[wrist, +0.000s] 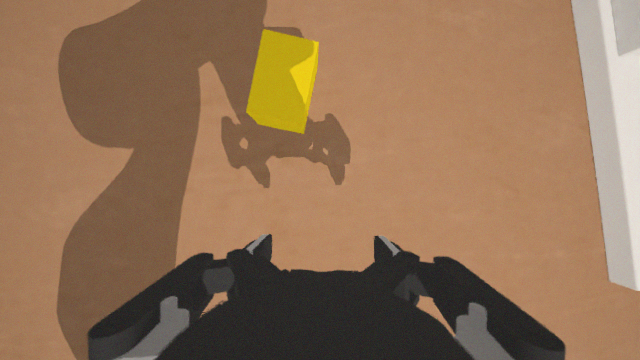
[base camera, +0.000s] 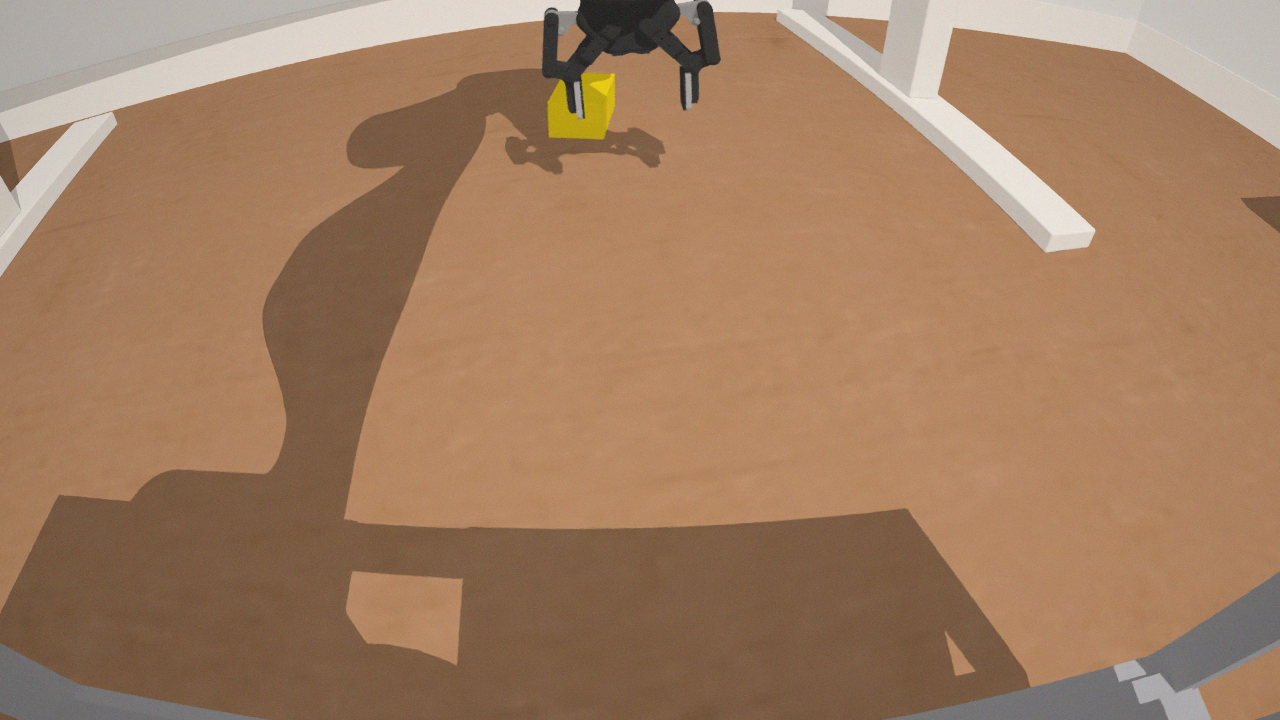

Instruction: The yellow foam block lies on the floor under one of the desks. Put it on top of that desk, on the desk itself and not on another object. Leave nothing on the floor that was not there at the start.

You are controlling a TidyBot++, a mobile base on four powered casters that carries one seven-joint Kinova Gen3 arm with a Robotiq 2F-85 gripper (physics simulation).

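Places are measured from the arm's base along level axes (x right, y back, z down), in centimetres.
Pixels of known places: gripper, fingertip midpoint: [wrist: 322, 246] [base camera: 633, 110].
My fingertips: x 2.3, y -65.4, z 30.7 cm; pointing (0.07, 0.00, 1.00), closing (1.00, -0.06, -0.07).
Behind a point stands the place of what it marks.
The yellow foam block [base camera: 577, 116] [wrist: 281, 80] @(z 35.2, x -2.8, y -81.2 cm) lies on the floor, mostly in the arm's shadow. In the wrist view it is above and a little left of the fingers, its long side tilted slightly. My gripper [base camera: 632, 100] @(z 30.7, x 2.3, y -65.4 cm) [wrist: 322, 246] @(z 30.7, x 2.3, y -65.4 cm) is open, with nothing between its fingers. It hangs above the floor, apart from the block; in the base view its left finger overlaps part of the block. The desk's top does not show in either view.
A white desk foot [base camera: 993, 170] @(z 37.2, x 43.7, y -70.8 cm) [wrist: 610, 150] @(z 38.0, x 41.0, y -77.2 cm) with an upright leg [base camera: 917, 49] @(z 30.0, x 39.7, y -89.6 cm) runs along the right. Another white foot [base camera: 62, 183] @(z 38.7, x -78.9, y -79.8 cm) lies at the far left. A white baseboard [base camera: 313, 44] @(z 37.0, x -50.0, y -116.5 cm) and wall stand behind. The robot's own shadow crosses the floor.
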